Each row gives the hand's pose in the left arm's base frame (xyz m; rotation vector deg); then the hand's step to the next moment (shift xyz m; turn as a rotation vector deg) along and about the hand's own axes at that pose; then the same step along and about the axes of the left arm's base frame.
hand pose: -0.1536 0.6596 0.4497 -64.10 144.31 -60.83
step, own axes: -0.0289 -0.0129 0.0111 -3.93 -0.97 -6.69
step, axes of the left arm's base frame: 0.0323 0.0086 -0.0025 0.43 5.93 5.08
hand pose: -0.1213 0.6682 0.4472 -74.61 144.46 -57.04
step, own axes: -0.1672 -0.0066 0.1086 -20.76 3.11 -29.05
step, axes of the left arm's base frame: 0.1509 0.0719 -0.1088 -0.84 31.56 16.96
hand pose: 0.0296 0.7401 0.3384 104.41 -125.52 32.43
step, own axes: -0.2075 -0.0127 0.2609 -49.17 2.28 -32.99
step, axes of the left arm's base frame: 0.0700 0.0683 -0.3189 5.29 58.37 8.75
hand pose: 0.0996 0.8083 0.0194 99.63 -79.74 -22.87
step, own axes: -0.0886 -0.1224 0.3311 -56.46 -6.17 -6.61
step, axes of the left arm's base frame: -0.1814 -0.0542 -0.3108 -10.06 54.23 -15.07
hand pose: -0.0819 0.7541 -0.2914 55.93 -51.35 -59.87
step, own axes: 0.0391 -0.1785 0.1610 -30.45 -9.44 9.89
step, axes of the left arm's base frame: -0.1878 -0.1062 -0.1129 -19.57 25.25 -9.69
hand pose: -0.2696 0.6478 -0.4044 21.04 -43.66 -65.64
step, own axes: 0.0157 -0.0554 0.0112 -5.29 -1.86 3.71
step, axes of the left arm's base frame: -0.0423 -0.0347 -0.0211 -4.96 4.52 -0.43
